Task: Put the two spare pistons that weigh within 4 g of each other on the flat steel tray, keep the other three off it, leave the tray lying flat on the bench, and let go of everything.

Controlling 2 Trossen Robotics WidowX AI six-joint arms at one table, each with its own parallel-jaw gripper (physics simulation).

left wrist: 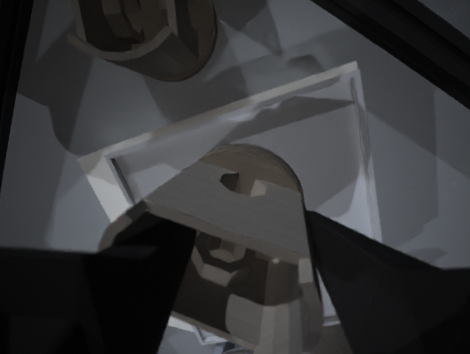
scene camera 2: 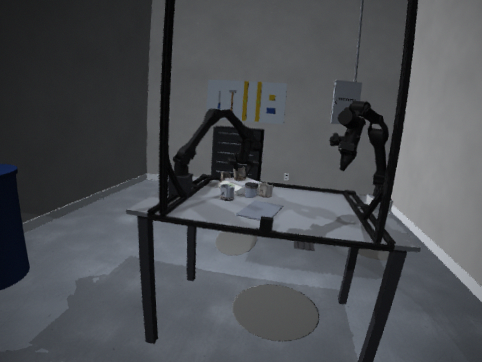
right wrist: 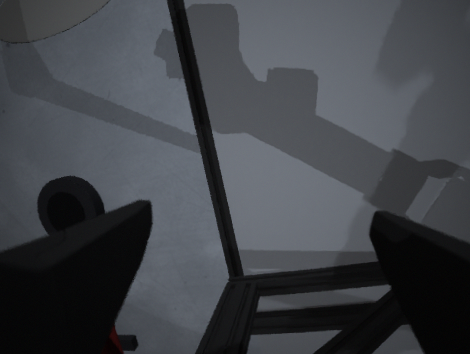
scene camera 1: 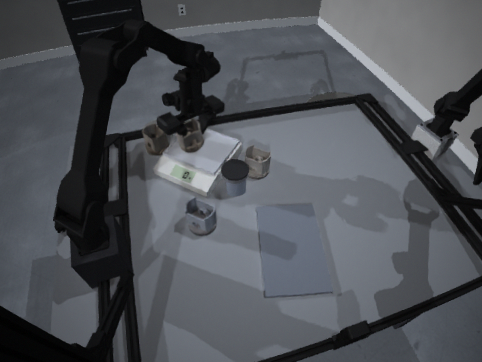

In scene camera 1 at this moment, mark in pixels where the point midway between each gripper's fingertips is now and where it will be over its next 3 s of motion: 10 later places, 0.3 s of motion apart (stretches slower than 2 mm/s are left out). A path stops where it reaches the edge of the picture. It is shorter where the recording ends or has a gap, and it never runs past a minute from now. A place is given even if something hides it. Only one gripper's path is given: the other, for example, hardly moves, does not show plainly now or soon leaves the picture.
The left gripper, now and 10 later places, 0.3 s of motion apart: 192, 138; 193, 133; 192, 103; 191, 98; 191, 98; 188, 108; 184, 121; 183, 124; 183, 126; 183, 127; 186, 129
